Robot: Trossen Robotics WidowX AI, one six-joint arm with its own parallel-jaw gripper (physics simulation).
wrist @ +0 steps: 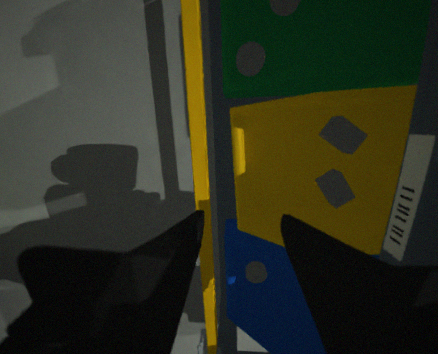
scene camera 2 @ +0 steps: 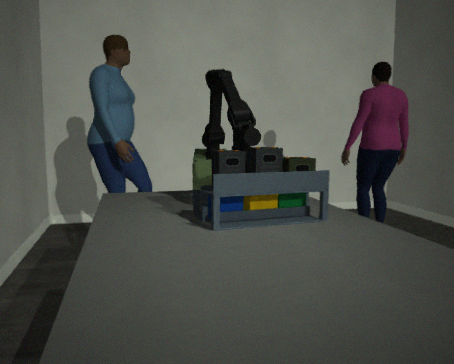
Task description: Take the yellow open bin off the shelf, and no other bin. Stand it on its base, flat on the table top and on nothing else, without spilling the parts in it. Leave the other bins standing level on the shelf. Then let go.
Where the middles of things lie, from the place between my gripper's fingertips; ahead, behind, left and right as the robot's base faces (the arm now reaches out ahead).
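Yellow open bin [wrist: 277, 152]: 5 cm ahead of my hand, 3 cm to the left of it, 4 cm below it. Green bin [wrist: 304, 54]: 2 cm ahead of my hand, 14 cm to the left, 4 cm below. Going by their middles, yellow open bin nearest to my hand of the things named here.
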